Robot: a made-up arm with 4 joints. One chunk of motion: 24 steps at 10 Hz.
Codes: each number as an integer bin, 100 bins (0 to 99) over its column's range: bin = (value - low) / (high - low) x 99, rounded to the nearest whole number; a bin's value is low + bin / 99 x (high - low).
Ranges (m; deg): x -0.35..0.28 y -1.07..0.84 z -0.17..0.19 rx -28..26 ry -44..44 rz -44..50
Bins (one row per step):
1: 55 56 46 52 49 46
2: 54 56 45 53 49 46
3: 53 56 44 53 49 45
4: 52 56 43 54 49 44
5: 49 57 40 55 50 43
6: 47 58 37 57 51 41
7: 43 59 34 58 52 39
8: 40 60 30 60 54 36
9: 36 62 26 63 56 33
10: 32 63 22 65 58 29
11: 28 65 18 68 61 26
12: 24 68 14 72 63 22
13: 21 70 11 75 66 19
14: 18 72 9 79 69 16
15: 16 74 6 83 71 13
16: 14 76 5 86 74 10
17: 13 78 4 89 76 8
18: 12 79 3 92 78 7
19: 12 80 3 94 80 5
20: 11 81 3 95 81 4
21: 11 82 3 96 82 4
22: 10 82 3 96 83 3
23: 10 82 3 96 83 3
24: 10 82 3 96 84 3
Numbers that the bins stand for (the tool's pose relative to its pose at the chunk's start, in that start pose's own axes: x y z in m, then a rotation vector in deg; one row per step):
1: 0.0000 0.0104 -0.0027 0.36 -0.44 -0.32
2: -0.0064 0.0104 -0.0064 0.91 -0.44 -0.32
3: -0.0127 0.0104 -0.0100 0.91 -0.44 -1.27
4: -0.0191 0.0104 -0.0136 1.45 -0.44 -2.22
5: -0.0382 0.0297 -0.0245 2.00 0.44 -3.17
6: -0.0509 0.0490 -0.0355 3.09 1.33 -5.07
7: -0.0764 0.0683 -0.0464 3.64 2.22 -6.97
8: -0.0955 0.0876 -0.0609 4.73 4.00 -9.82
9: -0.1209 0.1262 -0.0755 6.36 5.78 -12.67
10: -0.1464 0.1455 -0.0900 7.45 7.56 -16.46
11: -0.1718 0.1840 -0.1045 9.09 10.22 -19.31
12: -0.1973 0.2419 -0.1191 11.27 12.00 -23.11
13: -0.2164 0.2805 -0.1300 12.91 14.67 -25.96
14: -0.2355 0.3191 -0.1373 15.09 17.33 -28.81
15: -0.2482 0.3577 -0.1482 17.27 19.11 -31.66
16: -0.2609 0.3963 -0.1518 18.91 21.78 -34.51
17: -0.2673 0.4348 -0.1555 20.55 23.56 -36.40
18: -0.2736 0.4541 -0.1591 22.18 25.33 -37.35
19: -0.2736 0.4734 -0.1591 23.27 27.11 -39.25
20: -0.2800 0.4927 -0.1591 23.82 28.00 -40.20
21: -0.2800 0.5120 -0.1591 24.36 28.89 -40.20
22: -0.2864 0.5120 -0.1591 24.36 29.78 -41.15
23: -0.2864 0.5120 -0.1591 24.36 29.78 -41.15
24: -0.2864 0.5120 -0.1591 24.36 30.67 -41.15

